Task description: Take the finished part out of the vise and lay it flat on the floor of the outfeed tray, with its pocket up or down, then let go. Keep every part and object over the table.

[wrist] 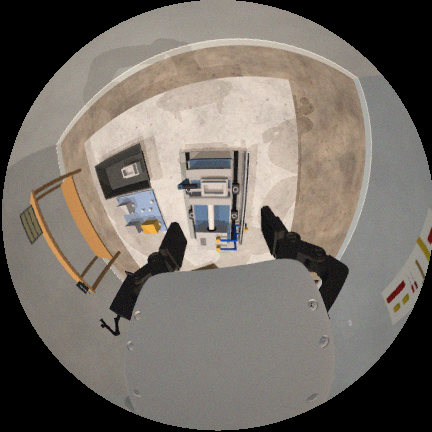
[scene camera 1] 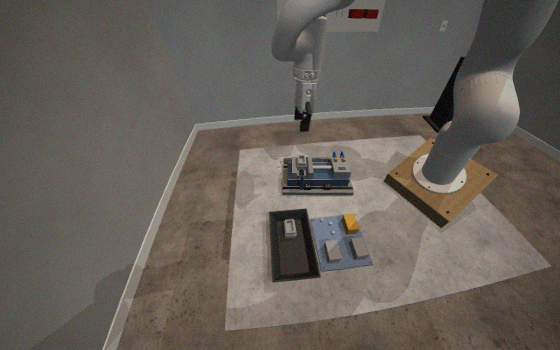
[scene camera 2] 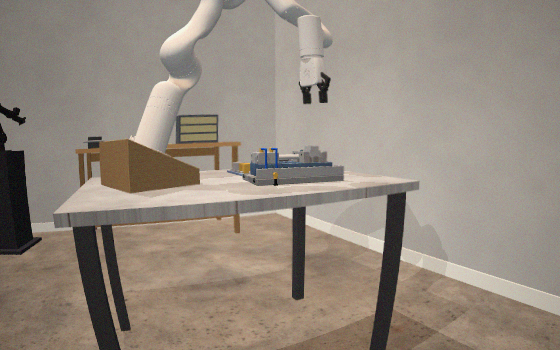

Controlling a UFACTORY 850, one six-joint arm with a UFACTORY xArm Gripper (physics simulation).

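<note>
The finished part [scene camera 1: 301,161] [wrist: 215,188], a light grey block with a rectangular pocket facing up, sits between the jaws of the blue and grey vise [scene camera 1: 324,175] [scene camera 2: 300,174] [wrist: 211,163]. My gripper [scene camera 1: 302,121] [scene camera 2: 315,99] [wrist: 220,224] is open and empty, fingers pointing down, high above the vise. The black outfeed tray [scene camera 1: 272,250] [wrist: 105,181] stands beside the vise. A similar pocketed part [scene camera 1: 290,228] [wrist: 131,170] lies in the tray, pocket up, near the end closest to the vise. The tray does not show in scene camera 2.
A blue plate [scene camera 1: 345,239] [wrist: 155,212] adjoins the tray. It carries a yellow block [scene camera 1: 351,224] [wrist: 150,227], grey blocks [scene camera 1: 332,251] [scene camera 1: 359,247] and small pegs. Blue and yellow fittings rise from the vise's far end. The arm stands on a wooden wedge [scene camera 1: 425,205] [scene camera 2: 115,165].
</note>
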